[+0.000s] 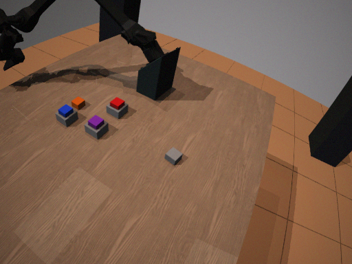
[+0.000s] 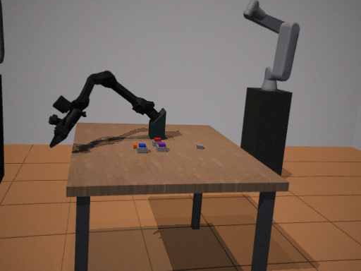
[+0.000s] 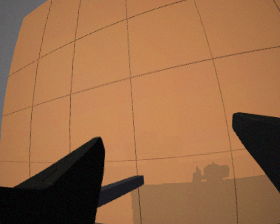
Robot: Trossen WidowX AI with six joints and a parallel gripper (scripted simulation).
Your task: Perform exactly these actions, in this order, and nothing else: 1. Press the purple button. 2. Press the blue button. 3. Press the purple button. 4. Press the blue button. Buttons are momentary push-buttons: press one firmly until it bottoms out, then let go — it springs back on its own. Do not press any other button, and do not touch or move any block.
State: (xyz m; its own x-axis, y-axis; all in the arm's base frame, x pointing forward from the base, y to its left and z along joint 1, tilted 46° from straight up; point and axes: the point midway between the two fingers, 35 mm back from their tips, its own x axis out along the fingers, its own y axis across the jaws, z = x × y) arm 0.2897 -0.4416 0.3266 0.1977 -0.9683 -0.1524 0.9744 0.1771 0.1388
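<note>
My gripper tip is 20 mm past the purple button and 530 mm to the right of it. Round my gripper tip: red button (120 mm behind, 530 mm to the left); blue button (10 mm behind, 430 mm to the left); small orange block (80 mm behind, 410 mm to the left, 20 mm below).
</note>
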